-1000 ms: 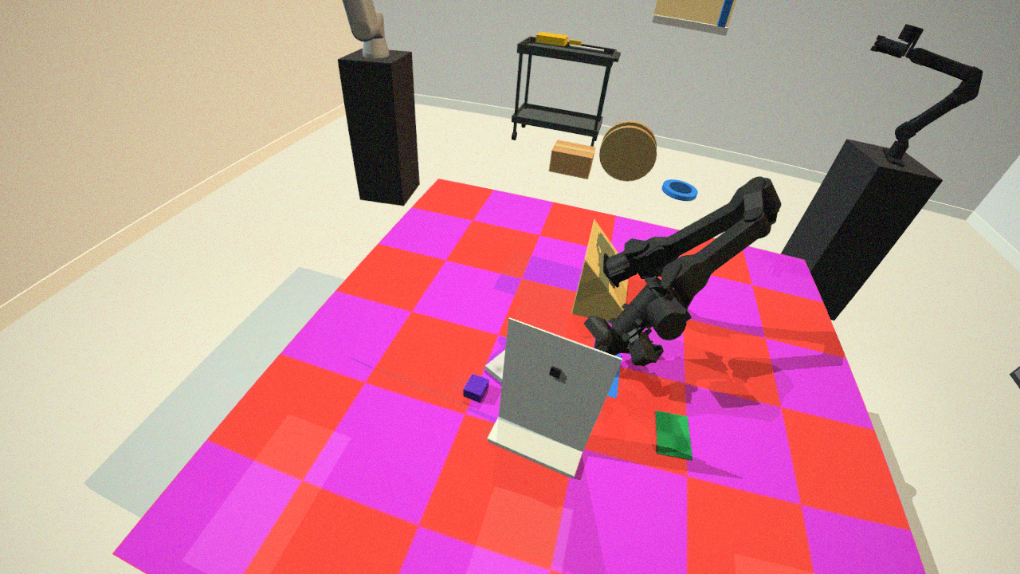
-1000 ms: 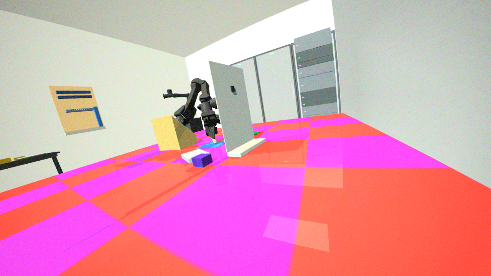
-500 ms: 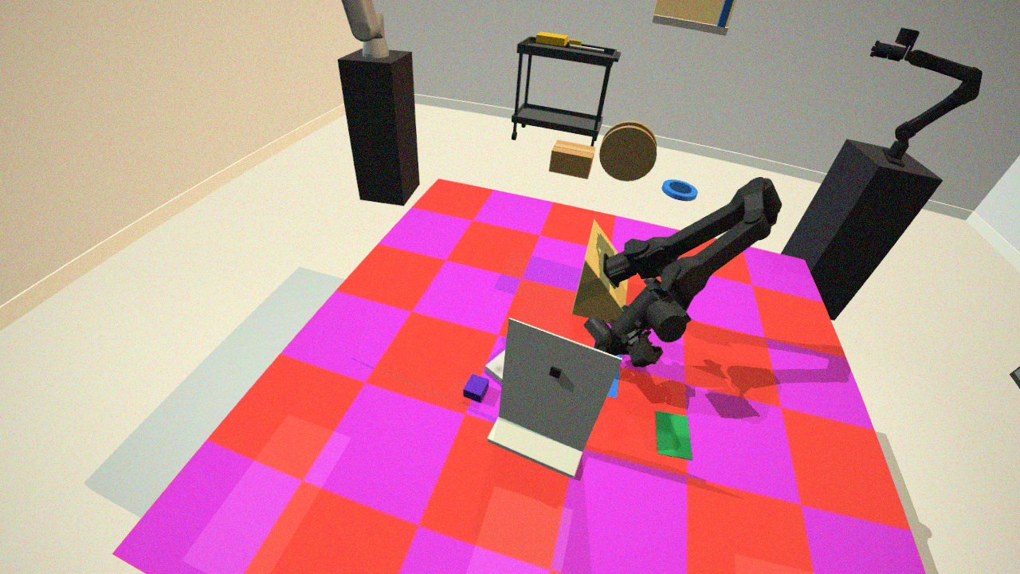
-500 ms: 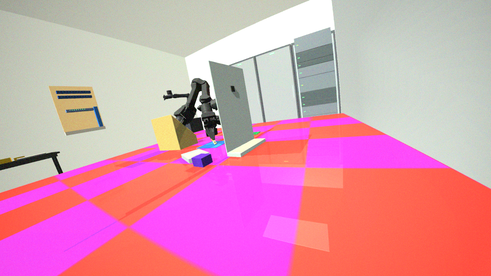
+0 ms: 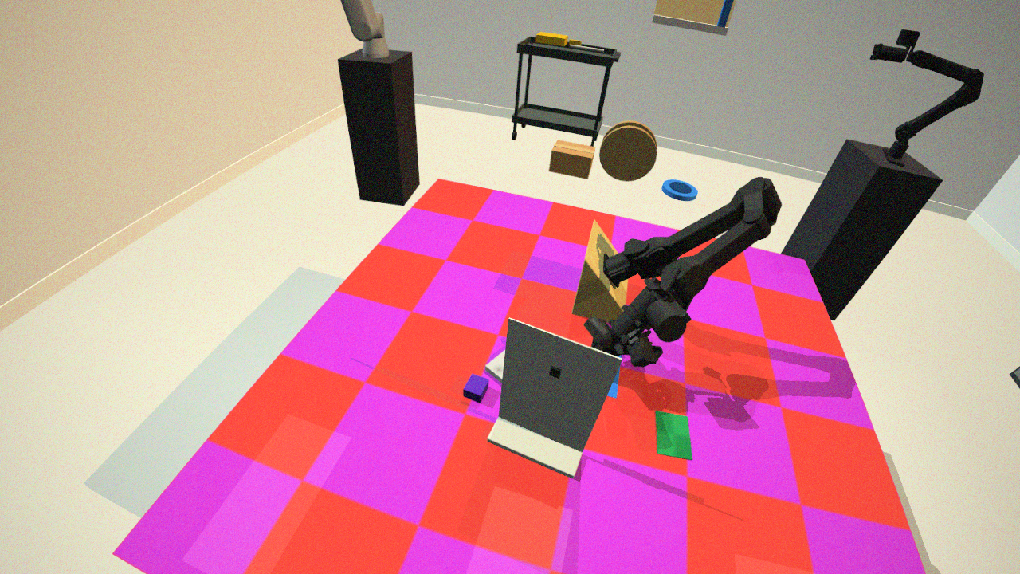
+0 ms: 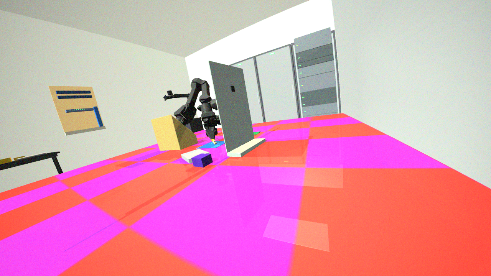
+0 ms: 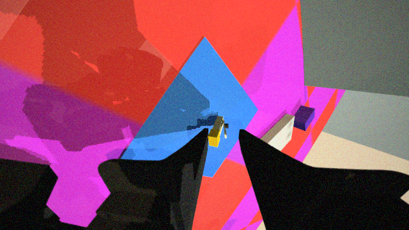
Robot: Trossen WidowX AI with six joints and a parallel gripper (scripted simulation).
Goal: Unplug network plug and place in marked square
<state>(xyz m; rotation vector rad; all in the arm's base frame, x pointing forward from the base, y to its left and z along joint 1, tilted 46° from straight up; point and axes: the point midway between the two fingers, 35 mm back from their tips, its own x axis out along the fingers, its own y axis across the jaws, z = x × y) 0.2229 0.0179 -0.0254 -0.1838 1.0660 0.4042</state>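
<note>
Now: the network plug right at my gripper tip. Round my gripper tip: grey upright panel (19 cm ahead, 10 cm to the right, 11 cm above); flat blue square (2 cm below).
</note>
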